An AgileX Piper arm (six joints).
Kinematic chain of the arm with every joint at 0, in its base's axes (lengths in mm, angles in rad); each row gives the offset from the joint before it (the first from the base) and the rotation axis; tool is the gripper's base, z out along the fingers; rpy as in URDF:
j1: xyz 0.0 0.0 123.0 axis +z
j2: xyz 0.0 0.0 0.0 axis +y
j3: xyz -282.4 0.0 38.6 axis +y
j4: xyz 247.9 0.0 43.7 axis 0.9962 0 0.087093
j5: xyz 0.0 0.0 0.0 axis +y
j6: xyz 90.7 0.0 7.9 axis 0.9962 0 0.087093
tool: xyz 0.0 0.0 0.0 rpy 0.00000 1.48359 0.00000
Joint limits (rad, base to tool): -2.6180..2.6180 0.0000..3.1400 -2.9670..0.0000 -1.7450..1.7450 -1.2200..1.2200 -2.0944..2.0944
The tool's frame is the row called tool.
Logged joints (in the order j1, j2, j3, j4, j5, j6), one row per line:
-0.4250, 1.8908, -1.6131, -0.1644, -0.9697, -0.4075
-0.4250, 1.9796, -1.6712, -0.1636, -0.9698, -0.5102
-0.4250, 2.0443, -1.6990, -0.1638, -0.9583, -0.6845
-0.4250, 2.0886, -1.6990, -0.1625, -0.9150, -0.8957
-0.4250, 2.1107, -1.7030, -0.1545, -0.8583, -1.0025
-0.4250, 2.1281, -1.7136, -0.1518, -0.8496, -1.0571
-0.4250, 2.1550, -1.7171, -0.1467, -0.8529, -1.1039
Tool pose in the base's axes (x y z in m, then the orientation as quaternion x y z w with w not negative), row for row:
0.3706, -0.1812, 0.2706, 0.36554, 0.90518, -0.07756, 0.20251
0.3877, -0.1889, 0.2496, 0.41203, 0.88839, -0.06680, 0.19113
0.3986, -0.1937, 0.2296, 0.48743, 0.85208, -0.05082, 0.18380
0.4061, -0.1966, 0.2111, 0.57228, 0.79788, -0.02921, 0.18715
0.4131, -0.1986, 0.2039, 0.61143, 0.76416, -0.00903, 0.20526
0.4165, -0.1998, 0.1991, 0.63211, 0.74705, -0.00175, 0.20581
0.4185, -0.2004, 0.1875, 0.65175, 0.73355, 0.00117, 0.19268
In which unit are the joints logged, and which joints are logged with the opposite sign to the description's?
The joints are logged in radians. Opposite sign: j5, j6.
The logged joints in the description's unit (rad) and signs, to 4 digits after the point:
-0.4250, 1.8908, -1.6131, -0.1644, 0.9697, 0.4075
-0.4250, 1.9796, -1.6712, -0.1636, 0.9698, 0.5102
-0.4250, 2.0443, -1.6990, -0.1638, 0.9583, 0.6845
-0.4250, 2.0886, -1.6990, -0.1625, 0.9150, 0.8957
-0.4250, 2.1107, -1.7030, -0.1545, 0.8583, 1.0025
-0.4250, 2.1281, -1.7136, -0.1518, 0.8496, 1.0571
-0.4250, 2.1550, -1.7171, -0.1467, 0.8529, 1.1039

